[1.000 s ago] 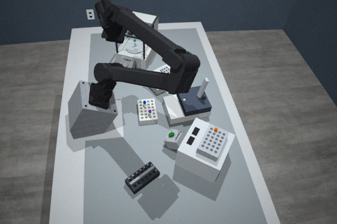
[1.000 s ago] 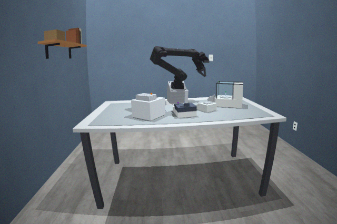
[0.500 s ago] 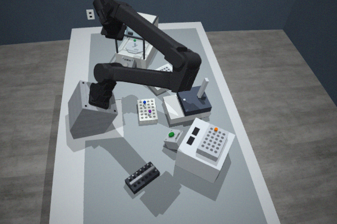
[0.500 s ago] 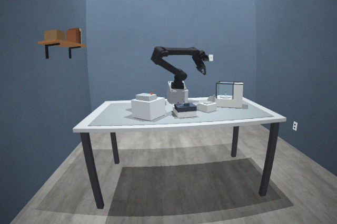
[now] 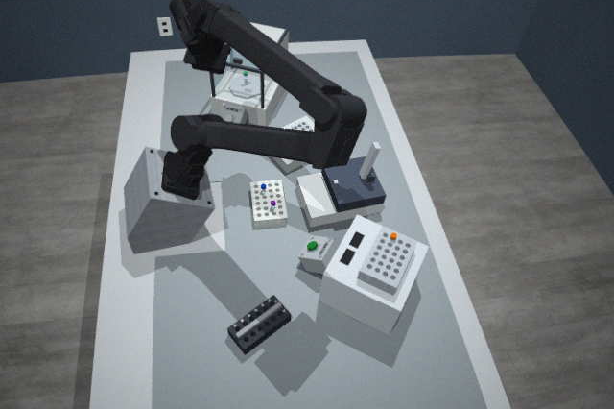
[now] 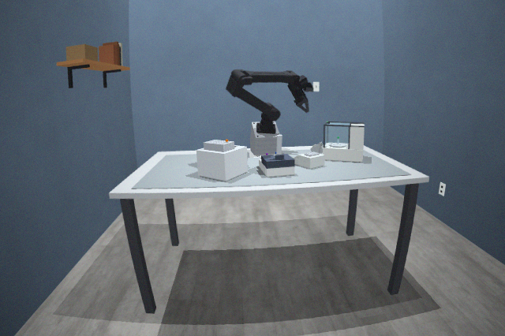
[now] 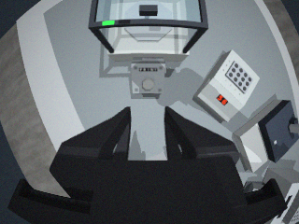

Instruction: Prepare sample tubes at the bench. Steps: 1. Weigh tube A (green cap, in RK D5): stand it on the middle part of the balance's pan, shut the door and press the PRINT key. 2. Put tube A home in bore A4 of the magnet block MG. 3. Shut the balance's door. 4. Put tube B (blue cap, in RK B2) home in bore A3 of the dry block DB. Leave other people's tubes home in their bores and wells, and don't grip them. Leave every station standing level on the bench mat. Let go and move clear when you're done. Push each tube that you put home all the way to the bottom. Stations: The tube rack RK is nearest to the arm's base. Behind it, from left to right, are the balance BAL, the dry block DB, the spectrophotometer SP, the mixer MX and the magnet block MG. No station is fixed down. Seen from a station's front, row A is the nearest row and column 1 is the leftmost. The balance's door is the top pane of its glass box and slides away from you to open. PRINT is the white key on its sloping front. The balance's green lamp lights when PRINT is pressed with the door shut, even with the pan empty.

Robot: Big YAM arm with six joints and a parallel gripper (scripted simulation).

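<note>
My gripper is now 150 mm to the right of the balance door, 70 mm above it and 60 mm short of it. Also, from my hand: white tube rack (270 mm below, 230 mm to the right, 120 mm ahead); dry block DB (250 mm below, 210 mm ahead, 30 mm to the right); tube B (250 mm below, 200 mm to the right, 110 mm ahead).
</note>
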